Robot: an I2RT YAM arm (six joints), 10 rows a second.
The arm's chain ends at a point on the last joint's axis. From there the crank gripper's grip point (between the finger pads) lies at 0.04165 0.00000 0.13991 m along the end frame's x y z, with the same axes.
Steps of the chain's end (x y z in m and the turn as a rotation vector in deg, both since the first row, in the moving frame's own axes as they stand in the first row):
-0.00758, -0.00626, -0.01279, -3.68, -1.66, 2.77
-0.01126, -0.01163, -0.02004, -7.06, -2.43, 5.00
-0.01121, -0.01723, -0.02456, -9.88, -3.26, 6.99
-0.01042, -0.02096, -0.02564, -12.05, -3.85, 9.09
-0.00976, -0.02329, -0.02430, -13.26, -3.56, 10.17
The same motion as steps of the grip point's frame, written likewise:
-0.01191, 0.00467, -0.01200, -3.68, -1.66, 2.77
-0.01812, 0.00901, -0.01969, -7.06, -2.43, 5.00
-0.02095, 0.01146, -0.02494, -9.88, -3.26, 6.99
-0.02264, 0.01418, -0.02696, -12.05, -3.85, 9.09
-0.02191, 0.01543, -0.02659, -13.26, -3.56, 10.17

